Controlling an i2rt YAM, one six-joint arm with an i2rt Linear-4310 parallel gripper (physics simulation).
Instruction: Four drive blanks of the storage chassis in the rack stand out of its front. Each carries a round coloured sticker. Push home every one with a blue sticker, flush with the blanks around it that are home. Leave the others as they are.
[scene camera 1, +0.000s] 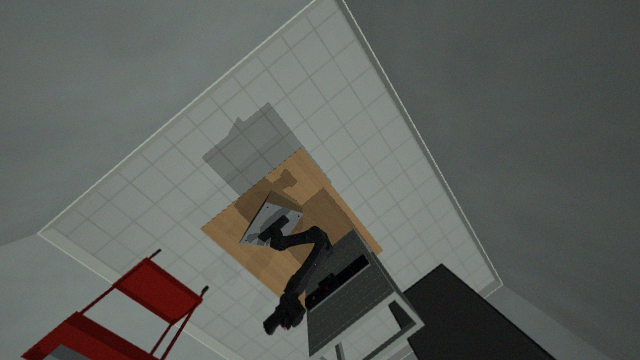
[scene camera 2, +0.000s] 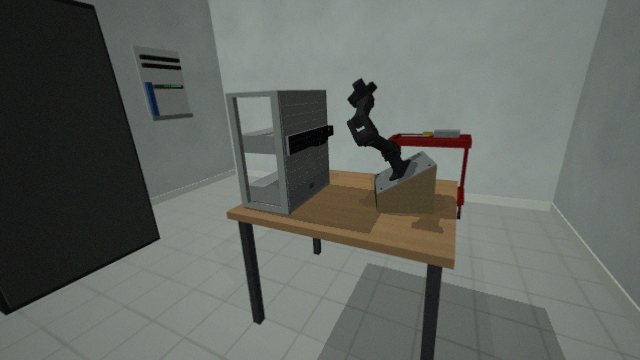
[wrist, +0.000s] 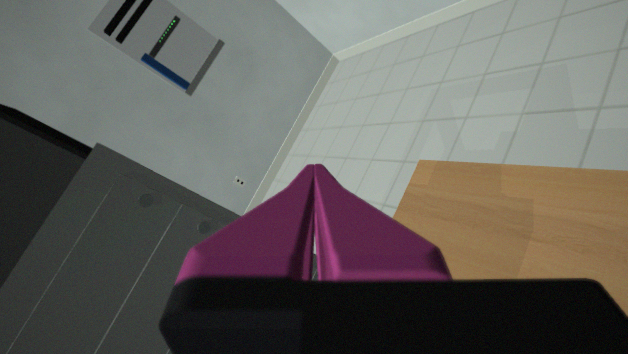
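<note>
The storage chassis (scene camera 1: 353, 270) (scene camera 2: 300, 142) is a black strip across the front of the grey rack (scene camera 1: 350, 302) (scene camera 2: 302, 107) (wrist: 135, 250). A few blanks stand out near its end on the arm's side. Small red and yellow spots show on them in both scene views, and a green one in scene camera 1. No blue sticker can be made out. My gripper (scene camera 1: 285, 328) (wrist: 314, 177) is shut and empty, its magenta fingertips together. It is in the air beyond that end of the chassis, apart from the rack. In scene camera 2 the fingertips are hidden. The chassis does not show in the wrist view.
The arm stands on a sloped base block (scene camera 2: 406, 195) on the wooden table (scene camera 1: 225, 229) (scene camera 2: 437, 250) (wrist: 480, 210). A red cart (scene camera 1: 157, 290) (scene camera 2: 435, 142) stands beyond the table. A black cabinet (scene camera 1: 465, 312) (scene camera 2: 65, 150) stands behind the rack. A board (scene camera 2: 167, 102) (wrist: 187, 47) hangs on the wall.
</note>
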